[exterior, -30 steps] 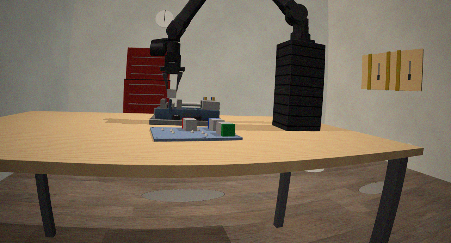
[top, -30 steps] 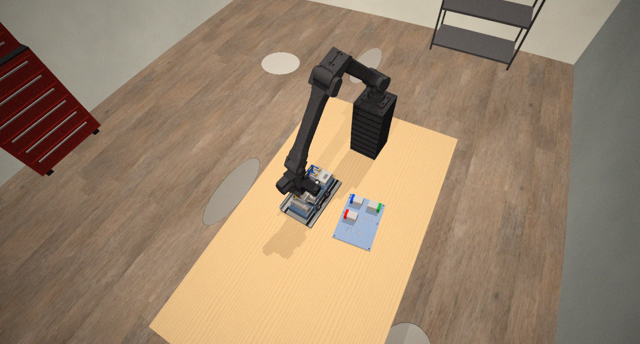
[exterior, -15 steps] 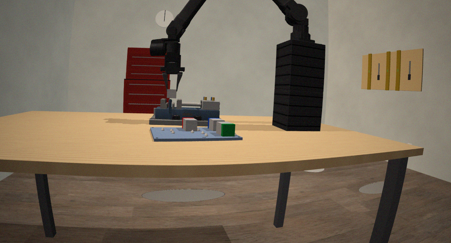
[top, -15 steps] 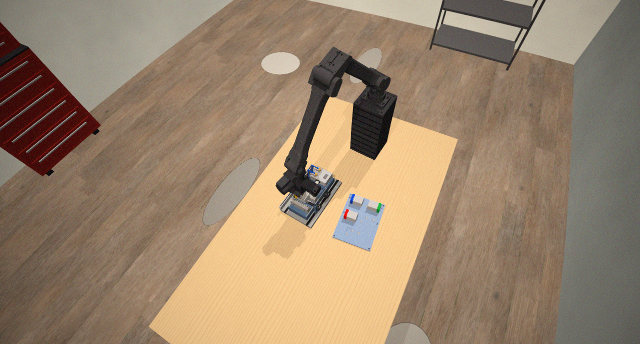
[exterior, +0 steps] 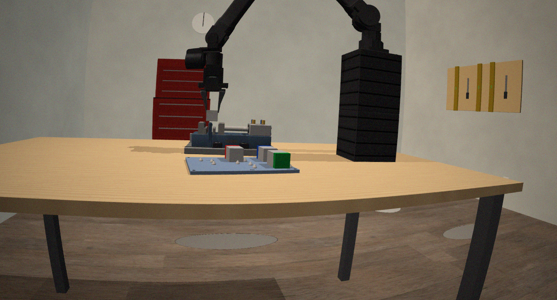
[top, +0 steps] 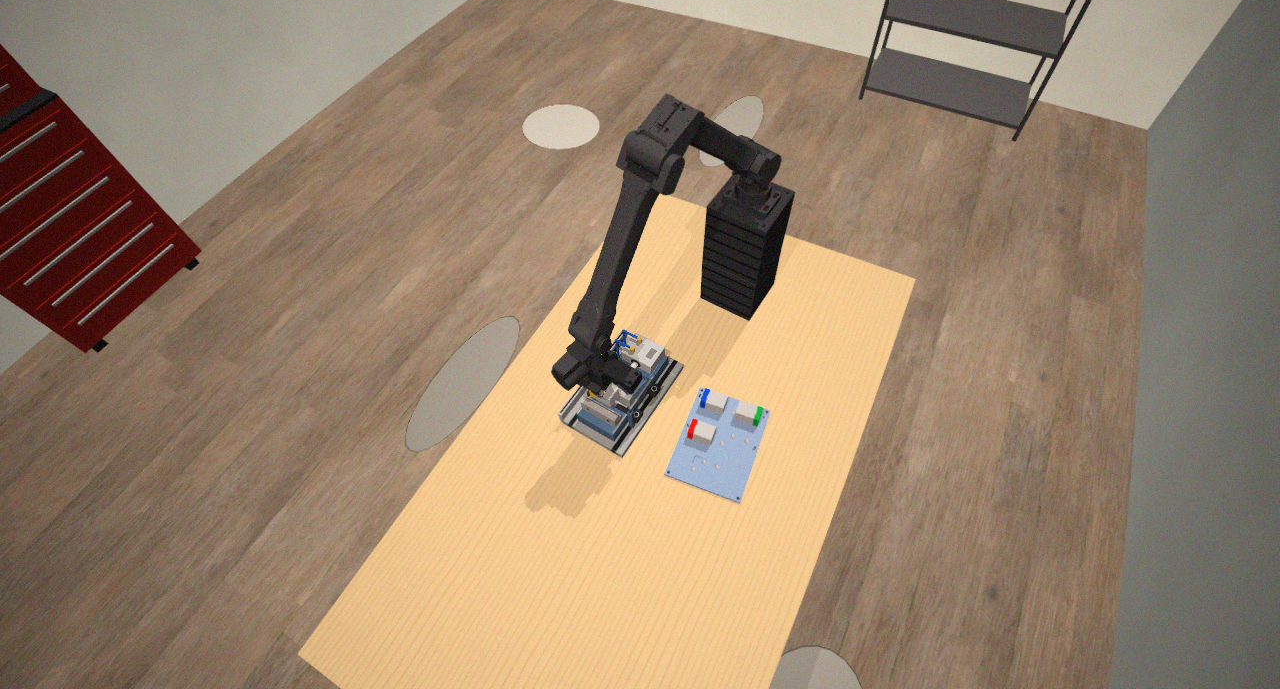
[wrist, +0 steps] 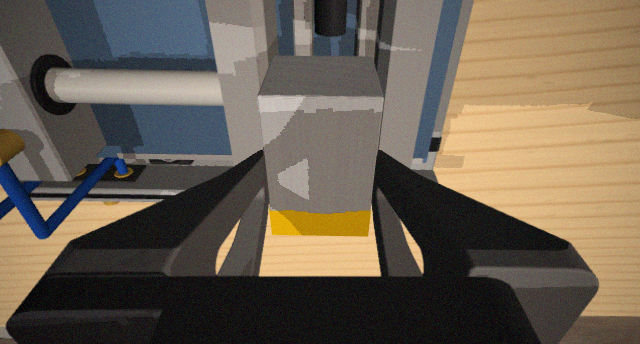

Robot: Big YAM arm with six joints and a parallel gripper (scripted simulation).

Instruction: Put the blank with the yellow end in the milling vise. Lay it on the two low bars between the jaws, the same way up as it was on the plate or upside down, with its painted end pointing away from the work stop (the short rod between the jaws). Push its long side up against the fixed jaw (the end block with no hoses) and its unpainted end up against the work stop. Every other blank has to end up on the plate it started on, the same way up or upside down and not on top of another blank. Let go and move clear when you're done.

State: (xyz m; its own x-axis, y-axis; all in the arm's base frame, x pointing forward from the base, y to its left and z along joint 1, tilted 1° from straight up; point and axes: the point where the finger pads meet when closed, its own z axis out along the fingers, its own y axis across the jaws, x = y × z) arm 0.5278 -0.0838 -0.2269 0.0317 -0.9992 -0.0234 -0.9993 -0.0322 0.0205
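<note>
My hand is 20 mm above the yellow-ended blank. From my hand the other things lie so: work stop rod 50 mm to the left, 50 mm below; fixed jaw 30 mm ahead, 10 mm to the left, 60 mm below; moving jaw 30 mm behind, 10 mm to the left, 60 mm below.
</note>
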